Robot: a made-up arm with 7 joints. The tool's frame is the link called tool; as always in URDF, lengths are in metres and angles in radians. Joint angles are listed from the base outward.
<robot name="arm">
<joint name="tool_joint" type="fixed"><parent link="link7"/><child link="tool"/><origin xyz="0.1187 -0.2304 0.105" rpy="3.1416 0 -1.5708"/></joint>
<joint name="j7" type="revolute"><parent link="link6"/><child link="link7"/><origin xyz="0.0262 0.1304 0.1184" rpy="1.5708 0 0"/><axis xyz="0 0 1"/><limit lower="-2.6" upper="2.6"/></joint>
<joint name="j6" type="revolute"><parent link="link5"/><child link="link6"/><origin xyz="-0.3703 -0.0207 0.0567" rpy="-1.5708 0 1.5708"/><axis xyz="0 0 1"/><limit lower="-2.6" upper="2.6"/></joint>
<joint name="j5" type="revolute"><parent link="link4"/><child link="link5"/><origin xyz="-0.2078 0.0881 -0.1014" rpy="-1.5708 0 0"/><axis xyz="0 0 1"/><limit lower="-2.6" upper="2.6"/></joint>
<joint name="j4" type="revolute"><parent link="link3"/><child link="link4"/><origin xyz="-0.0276 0.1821 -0.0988" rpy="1.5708 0 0"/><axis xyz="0 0 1"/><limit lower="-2.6" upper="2.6"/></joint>
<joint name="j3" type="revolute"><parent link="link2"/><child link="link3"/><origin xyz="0.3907 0.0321 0.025" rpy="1.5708 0 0"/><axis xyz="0 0 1"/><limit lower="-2.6" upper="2.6"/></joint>
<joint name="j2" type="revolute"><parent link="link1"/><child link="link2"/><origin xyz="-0.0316 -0.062 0.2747" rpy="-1.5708 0 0"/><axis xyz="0 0 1"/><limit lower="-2.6" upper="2.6"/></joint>
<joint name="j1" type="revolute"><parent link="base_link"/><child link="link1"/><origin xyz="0 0 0.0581" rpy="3.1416 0 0"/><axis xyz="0 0 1"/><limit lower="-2.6" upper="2.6"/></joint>
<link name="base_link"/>
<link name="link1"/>
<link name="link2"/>
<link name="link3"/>
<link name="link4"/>
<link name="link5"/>
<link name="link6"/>
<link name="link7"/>
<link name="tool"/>
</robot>
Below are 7 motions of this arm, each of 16 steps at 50 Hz.
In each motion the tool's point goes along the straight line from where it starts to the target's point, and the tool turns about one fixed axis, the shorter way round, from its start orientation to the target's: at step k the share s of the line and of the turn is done. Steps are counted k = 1, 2, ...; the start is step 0. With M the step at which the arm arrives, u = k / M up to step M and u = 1 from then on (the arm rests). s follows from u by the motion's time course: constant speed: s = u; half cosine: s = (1 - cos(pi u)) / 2; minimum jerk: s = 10 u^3 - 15 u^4 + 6 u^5.
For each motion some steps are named. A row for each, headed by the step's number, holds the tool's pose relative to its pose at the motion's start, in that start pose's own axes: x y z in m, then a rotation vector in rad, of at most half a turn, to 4 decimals.
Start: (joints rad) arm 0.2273 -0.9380 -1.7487 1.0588 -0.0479 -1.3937 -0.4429
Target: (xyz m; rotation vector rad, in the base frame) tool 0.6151 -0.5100 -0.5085 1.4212 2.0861 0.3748
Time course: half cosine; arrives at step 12
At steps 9, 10, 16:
9: -0.0235 -0.0091 -0.0854 0.1636 -0.2054 0.0157
10: -0.0257 -0.0100 -0.0933 0.1789 -0.2245 0.0172
16: -0.0276 -0.0107 -0.1000 0.1917 -0.2406 0.0184

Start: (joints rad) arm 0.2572 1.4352 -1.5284 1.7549 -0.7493 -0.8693 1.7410
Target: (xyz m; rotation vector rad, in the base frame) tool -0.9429 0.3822 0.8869 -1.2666 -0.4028 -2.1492
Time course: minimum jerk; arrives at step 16
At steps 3, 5, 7, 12, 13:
3: -0.0237 -0.0103 -0.0094 0.0112 -0.0056 -0.0358
5: -0.0874 -0.0379 -0.0348 0.0415 -0.0207 -0.1323
7: -0.1864 -0.0809 -0.0743 0.0885 -0.0441 -0.2822
12: -0.4352 -0.1888 -0.1734 0.2065 -0.1030 -0.6589
13: -0.4618 -0.2003 -0.1840 0.2191 -0.1093 -0.6991

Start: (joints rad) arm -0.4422 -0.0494 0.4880 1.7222 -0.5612 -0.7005 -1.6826
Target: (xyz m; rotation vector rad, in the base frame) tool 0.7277 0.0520 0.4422 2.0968 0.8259 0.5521
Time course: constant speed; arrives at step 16
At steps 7, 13, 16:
7: 0.1425 -0.0727 0.0565 0.0603 -0.0036 -0.1324
13: 0.2647 -0.1350 0.1049 0.1120 -0.0067 -0.2458
16: 0.3257 -0.1661 0.1291 0.1379 -0.0083 -0.3026

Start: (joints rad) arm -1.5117 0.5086 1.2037 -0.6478 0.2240 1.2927 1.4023
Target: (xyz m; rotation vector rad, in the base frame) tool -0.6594 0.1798 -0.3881 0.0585 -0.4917 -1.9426
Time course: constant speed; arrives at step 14
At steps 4, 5, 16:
4: -0.0111 -0.0035 0.0297 -0.0522 0.0881 -0.0361
5: -0.0138 -0.0043 0.0371 -0.0652 0.1101 -0.0451
16: -0.0387 -0.0121 0.1039 -0.1826 0.3082 -0.1262

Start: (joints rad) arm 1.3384 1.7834 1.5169 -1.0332 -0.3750 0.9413 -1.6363
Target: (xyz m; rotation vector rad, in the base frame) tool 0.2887 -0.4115 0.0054 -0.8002 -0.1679 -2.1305
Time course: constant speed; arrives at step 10
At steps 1, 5, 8, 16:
1: -0.0059 0.0017 0.0050 0.0144 0.0108 -0.0001
5: -0.0293 0.0085 0.0248 0.0718 0.0538 -0.0003
8: -0.0468 0.0135 0.0397 0.1149 0.0861 -0.0004
16: -0.0586 0.0169 0.0497 0.1436 0.1076 -0.0005

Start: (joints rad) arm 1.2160 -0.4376 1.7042 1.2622 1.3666 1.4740 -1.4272
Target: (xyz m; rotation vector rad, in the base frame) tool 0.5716 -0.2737 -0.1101 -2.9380 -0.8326 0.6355
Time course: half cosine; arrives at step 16
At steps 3, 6, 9, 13, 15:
3: -0.0014 -0.0082 -0.0069 -0.0167 -0.0007 -0.0026
6: -0.0052 -0.0301 -0.0252 -0.0612 -0.0025 -0.0094
9: -0.0101 -0.0583 -0.0487 -0.1184 -0.0049 -0.0181
13: -0.0156 -0.0894 -0.0747 -0.1814 -0.0074 -0.0278
15: -0.0168 -0.0967 -0.0808 -0.1962 -0.0080 -0.0301

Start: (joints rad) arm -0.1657 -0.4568 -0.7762 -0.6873 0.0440 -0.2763 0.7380
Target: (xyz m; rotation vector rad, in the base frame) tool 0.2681 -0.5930 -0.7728 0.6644 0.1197 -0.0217
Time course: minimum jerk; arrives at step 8
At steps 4, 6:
4: -0.0254 -0.0092 0.0169 0.0029 -0.0494 -0.0424
6: -0.0455 -0.0165 0.0303 0.0052 -0.0885 -0.0760

